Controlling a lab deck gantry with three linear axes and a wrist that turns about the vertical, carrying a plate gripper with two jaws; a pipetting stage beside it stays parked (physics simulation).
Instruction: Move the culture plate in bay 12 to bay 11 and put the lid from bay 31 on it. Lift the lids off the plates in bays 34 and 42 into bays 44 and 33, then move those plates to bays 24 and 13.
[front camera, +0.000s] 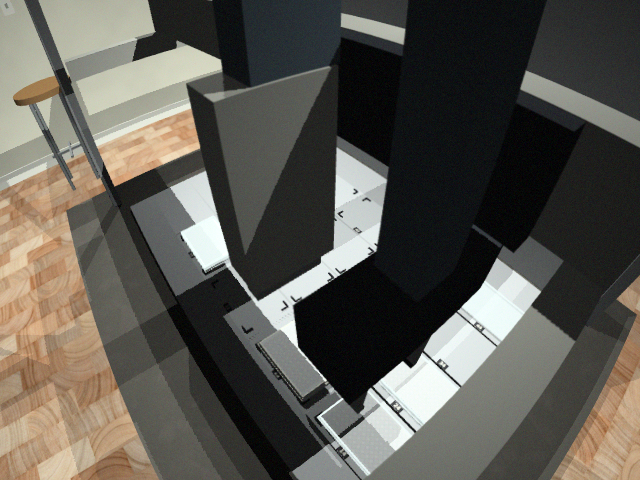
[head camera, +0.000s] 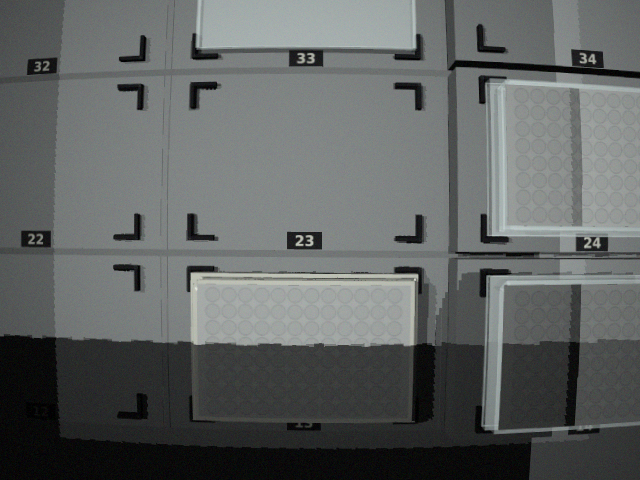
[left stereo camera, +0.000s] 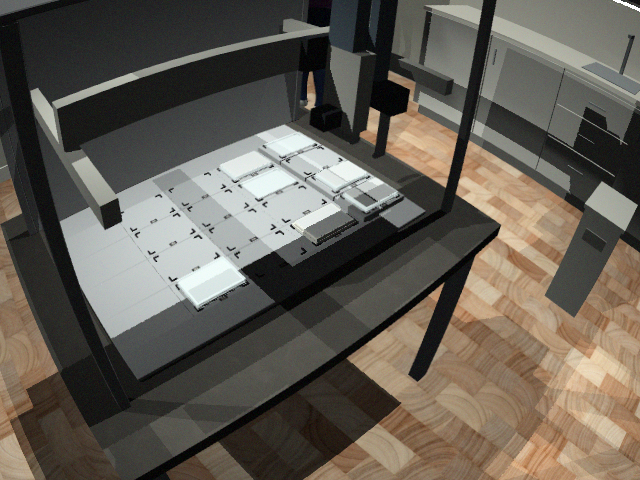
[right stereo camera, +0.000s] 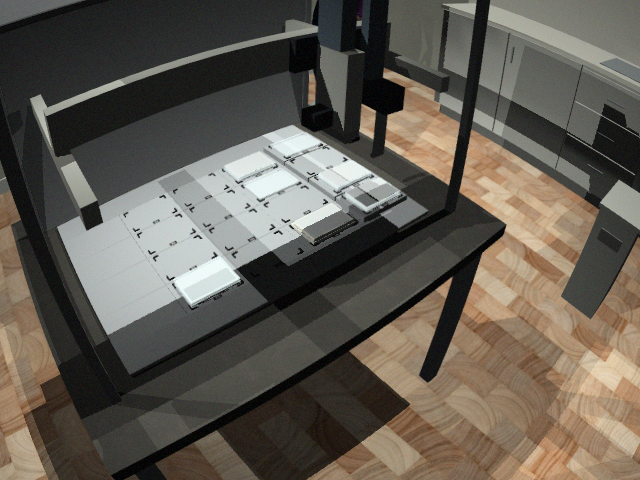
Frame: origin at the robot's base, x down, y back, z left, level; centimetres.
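Seen in the pictures: gripper, fingertip midpoint: (left stereo camera: 365, 148) (right stereo camera: 365, 148); robot's base, origin of the base link: (front camera: 182, 237) (left stereo camera: 198, 310) (right stereo camera: 192, 308).
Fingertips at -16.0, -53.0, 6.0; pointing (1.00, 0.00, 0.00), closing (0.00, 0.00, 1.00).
Note:
Pixels of each thing's top centre, then the offset from my fingertips to it, as dx, dy, dz. "spot": a spot on its surface instead.
- lidded plate, middle of its top: (left stereo camera: 210, 279) (right stereo camera: 205, 278) (front camera: 208, 239) +14.4, +46.6, -1.7
- cream plate, middle of its top: (head camera: 303, 353) (front camera: 299, 355) (right stereo camera: 323, 220) (left stereo camera: 324, 220) +14.6, +13.8, -1.7
- clear plate, middle of its top: (head camera: 608, 157) (front camera: 419, 384) (right stereo camera: 344, 172) (left stereo camera: 341, 173) +13.1, -2.6, +9.0
- bay 33, surface spot: (head camera: 305, 23) (left stereo camera: 274, 186) (right stereo camera: 277, 187) spot: +15.2, +13.8, +16.8
- bay 44, surface spot: (front camera: 493, 310) (left stereo camera: 290, 143) (right stereo camera: 296, 143) spot: +13.8, -2.6, +30.2
- pale plate-like item, middle of its top: (left stereo camera: 245, 163) (right stereo camera: 249, 164) +14.6, +13.8, +30.4
My gripper (front camera: 385, 382) (left stereo camera: 379, 153) (right stereo camera: 377, 153) hangs above the deck's right side, its jaws apart with no plate or lid visible between them; its body hides much of the jaws in the front view. A lidded plate (front camera: 206, 240) (left stereo camera: 211, 281) (right stereo camera: 206, 281) sits in bay 11. A cream plate (front camera: 292, 361) (head camera: 305, 310) (left stereo camera: 321, 221) (right stereo camera: 323, 222) sits in bay 13. A clear plate (front camera: 421, 390) (head camera: 547, 155) (left stereo camera: 341, 175) (right stereo camera: 345, 174) sits in bay 24. Flat pale lids lie in bay 33 (head camera: 305, 23) (left stereo camera: 268, 182) (right stereo camera: 271, 182) and bay 44 (front camera: 493, 310) (left stereo camera: 290, 143) (right stereo camera: 294, 143).
Another plate (front camera: 372, 434) (head camera: 594, 361) (left stereo camera: 369, 195) (right stereo camera: 373, 193) sits in bay 14. A pale plate-like item (left stereo camera: 246, 164) (right stereo camera: 250, 165) sits behind the bay 33 lid. The pipetting stage (front camera: 289, 155) (left stereo camera: 351, 93) (right stereo camera: 338, 87) stands beside the gripper.

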